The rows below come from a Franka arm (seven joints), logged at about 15 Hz.
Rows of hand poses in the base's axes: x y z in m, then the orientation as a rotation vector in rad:
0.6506, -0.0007, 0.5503, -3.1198, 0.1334, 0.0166
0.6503, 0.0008, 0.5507, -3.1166, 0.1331, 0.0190
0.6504, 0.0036, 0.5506, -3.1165, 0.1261, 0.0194
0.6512, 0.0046, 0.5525, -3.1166, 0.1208, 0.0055
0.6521, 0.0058, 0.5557, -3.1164, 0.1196, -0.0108
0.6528, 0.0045, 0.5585, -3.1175, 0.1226, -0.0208
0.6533, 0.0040, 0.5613, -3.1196, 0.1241, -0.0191
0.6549, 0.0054, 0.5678, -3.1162, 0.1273, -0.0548
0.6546, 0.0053, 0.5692, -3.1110, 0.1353, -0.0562
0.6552, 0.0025, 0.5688, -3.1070, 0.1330, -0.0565
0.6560, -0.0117, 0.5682, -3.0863, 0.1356, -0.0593
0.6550, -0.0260, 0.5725, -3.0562, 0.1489, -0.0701
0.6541, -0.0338, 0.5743, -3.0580, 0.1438, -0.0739
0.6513, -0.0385, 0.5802, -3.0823, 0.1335, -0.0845
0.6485, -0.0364, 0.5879, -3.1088, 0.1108, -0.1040
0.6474, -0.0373, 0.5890, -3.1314, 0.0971, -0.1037
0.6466, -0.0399, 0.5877, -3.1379, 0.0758, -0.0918
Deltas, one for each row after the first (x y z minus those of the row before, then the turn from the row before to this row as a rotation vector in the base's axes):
-0.0003, 0.0015, 0.0004, 0.0033, 0.0014, 0.0001
0.0001, 0.0028, -0.0001, 0.0004, 0.0002, 0.0045
0.0008, 0.0010, 0.0019, -0.0002, -0.0089, 0.0033
0.0009, 0.0012, 0.0032, -0.0002, -0.0105, 0.0006
0.0007, -0.0013, 0.0028, -0.0015, -0.0063, -0.0020
0.0005, -0.0005, 0.0028, -0.0021, 0.0012, -0.0009
0.0016, 0.0014, 0.0065, 0.0019, -0.0230, -0.0023
-0.0003, -0.0001, 0.0014, 0.0049, -0.0011, -0.0052
0.0006, -0.0028, -0.0004, 0.0040, -0.0004, 0.0014
0.0008, -0.0142, -0.0006, 0.0204, -0.0029, -0.0019
-0.0010, -0.0143, 0.0043, 0.0291, -0.0085, -0.0092
-0.0009, -0.0078, 0.0018, -0.0018, -0.0025, 0.0032
-0.0028, -0.0047, 0.0059, -0.0245, -0.0056, 0.0066
-0.0028, 0.0021, 0.0077, -0.0271, -0.0113, 0.0142
-0.0011, -0.0009, 0.0011, -0.0224, 0.0013, 0.0085
-0.0008, -0.0026, -0.0013, -0.0057, 0.0078, 0.0135

